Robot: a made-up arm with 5 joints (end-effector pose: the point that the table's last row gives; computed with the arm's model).
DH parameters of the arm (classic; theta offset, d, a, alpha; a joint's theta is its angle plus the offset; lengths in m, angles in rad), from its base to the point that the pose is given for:
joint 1: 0 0.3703 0 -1.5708
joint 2: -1.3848 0 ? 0
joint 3: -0.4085 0 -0.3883 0
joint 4: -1.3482 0 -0.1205 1.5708
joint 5: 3.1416 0.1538 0 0
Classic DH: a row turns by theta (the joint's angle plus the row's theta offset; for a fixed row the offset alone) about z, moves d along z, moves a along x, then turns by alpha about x.
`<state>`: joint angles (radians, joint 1 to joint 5).
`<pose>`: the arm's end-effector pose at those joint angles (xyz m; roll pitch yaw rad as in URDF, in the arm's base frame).
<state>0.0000 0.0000 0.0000 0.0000 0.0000</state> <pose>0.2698 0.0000 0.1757 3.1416 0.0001 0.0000</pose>
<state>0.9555 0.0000 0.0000 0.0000 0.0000</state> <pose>0.1557 0.2203 0.1757 3.1416 0.0001 0.9555</pose>
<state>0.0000 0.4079 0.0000 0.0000 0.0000</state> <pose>0.1705 0.0000 0.0847 3.1416 0.4080 0.0000</pose>
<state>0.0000 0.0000 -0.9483 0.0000 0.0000</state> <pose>0.6165 0.0000 0.5653 -3.1416 -0.9482 0.0000</pose>
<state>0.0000 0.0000 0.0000 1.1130 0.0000</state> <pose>0.0646 0.0000 0.1535 3.1416 1.1131 0.0000</pose>
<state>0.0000 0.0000 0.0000 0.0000 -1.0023</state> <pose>0.2698 0.0000 0.1757 -3.1415 0.0001 1.0023</pose>
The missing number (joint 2, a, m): 0.3439
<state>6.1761 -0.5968 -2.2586 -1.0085 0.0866</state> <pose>-0.3030 0.0326 1.1088 0.0761 0.7189 -3.1335</pose>
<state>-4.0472 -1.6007 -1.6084 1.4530 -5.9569</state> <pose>0.1986 -0.2532 0.9426 -1.0418 -1.1972 0.1668</pose>
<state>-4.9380 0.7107 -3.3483 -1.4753 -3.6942</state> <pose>0.0406 0.1770 0.9453 0.6549 -0.7792 0.5155</pose>
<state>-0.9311 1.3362 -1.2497 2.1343 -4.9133</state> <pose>0.1199 -0.1611 -0.0005 0.9109 0.1595 -2.6245</pose>
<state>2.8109 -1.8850 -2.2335 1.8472 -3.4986</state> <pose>0.6271 -0.2153 0.6585 -0.3930 0.7986 2.2863</pose>
